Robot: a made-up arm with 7 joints. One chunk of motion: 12 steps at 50 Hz.
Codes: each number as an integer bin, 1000 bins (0 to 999) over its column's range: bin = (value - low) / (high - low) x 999, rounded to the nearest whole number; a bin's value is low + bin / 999 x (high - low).
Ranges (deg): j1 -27..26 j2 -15..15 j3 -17..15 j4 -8..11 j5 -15..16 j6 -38..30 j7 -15..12
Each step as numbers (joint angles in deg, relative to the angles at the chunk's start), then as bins.
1 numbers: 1.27 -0.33 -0.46 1.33 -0.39 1.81 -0.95
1 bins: 533 489 516 491 471 585 520
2 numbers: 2.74 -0.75 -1.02 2.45 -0.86 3.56 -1.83
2 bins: 561 475 499 549 456 611 487
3 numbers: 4.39 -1.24 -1.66 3.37 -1.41 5.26 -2.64
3 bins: 592 458 479 598 438 636 457
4 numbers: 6.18 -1.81 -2.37 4.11 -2.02 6.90 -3.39
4 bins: 625 439 457 637 418 660 430
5 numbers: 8.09 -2.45 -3.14 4.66 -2.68 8.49 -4.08
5 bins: 661 418 433 666 397 683 404
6 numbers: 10.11 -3.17 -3.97 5.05 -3.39 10.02 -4.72
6 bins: 699 394 407 686 374 705 380
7 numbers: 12.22 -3.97 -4.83 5.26 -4.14 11.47 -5.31
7 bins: 739 367 380 697 350 727 359
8 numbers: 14.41 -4.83 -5.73 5.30 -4.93 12.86 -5.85
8 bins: 781 339 352 699 325 747 339
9 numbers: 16.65 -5.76 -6.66 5.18 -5.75 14.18 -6.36
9 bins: 823 308 323 693 298 767 320
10 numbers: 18.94 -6.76 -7.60 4.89 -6.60 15.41 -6.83
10 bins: 866 274 293 678 271 785 302
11 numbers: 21.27 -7.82 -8.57 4.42 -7.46 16.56 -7.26
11 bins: 910 239 263 653 243 802 286
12 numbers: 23.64 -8.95 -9.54 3.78 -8.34 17.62 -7.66
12 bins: 955 201 233 619 215 817 272
